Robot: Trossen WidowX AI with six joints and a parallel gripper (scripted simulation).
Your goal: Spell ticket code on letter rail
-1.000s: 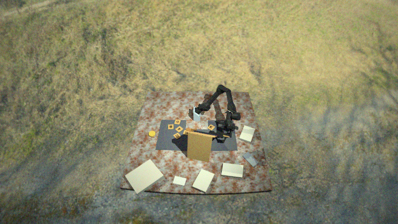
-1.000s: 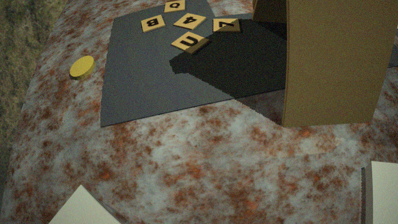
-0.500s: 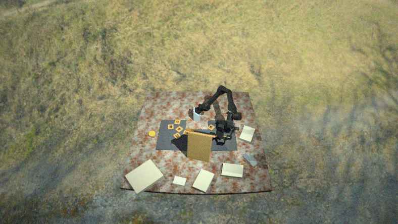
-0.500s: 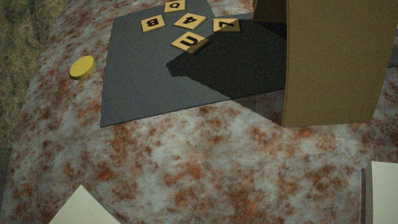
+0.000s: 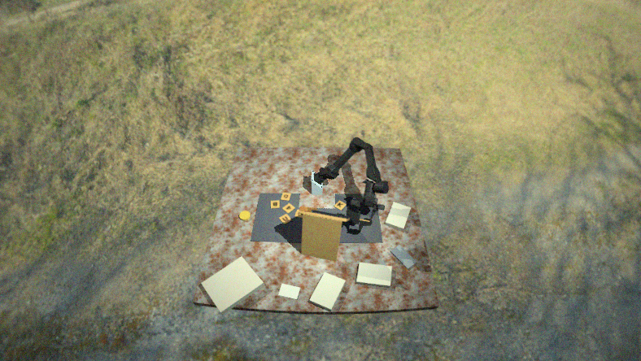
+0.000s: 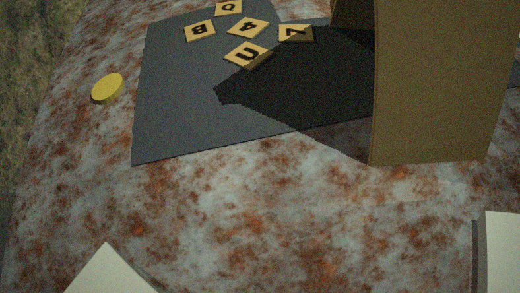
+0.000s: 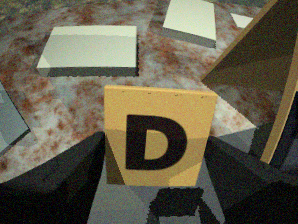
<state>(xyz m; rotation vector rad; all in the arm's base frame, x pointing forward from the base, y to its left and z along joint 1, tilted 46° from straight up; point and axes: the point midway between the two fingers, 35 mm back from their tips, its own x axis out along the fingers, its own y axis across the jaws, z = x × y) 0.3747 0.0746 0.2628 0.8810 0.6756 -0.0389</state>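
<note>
Now: the white ticket 13 cm to the right of my gripper tip, 11 cm behind it and 9 cm below it. Round my gripper tip: grey mat: 25 cm to the right, 21 cm behind, 16 cm below; grey block: 22 cm to the left, 16 cm below, 16 cm ahead; tan letter tile: right at my gripper tip.
</note>
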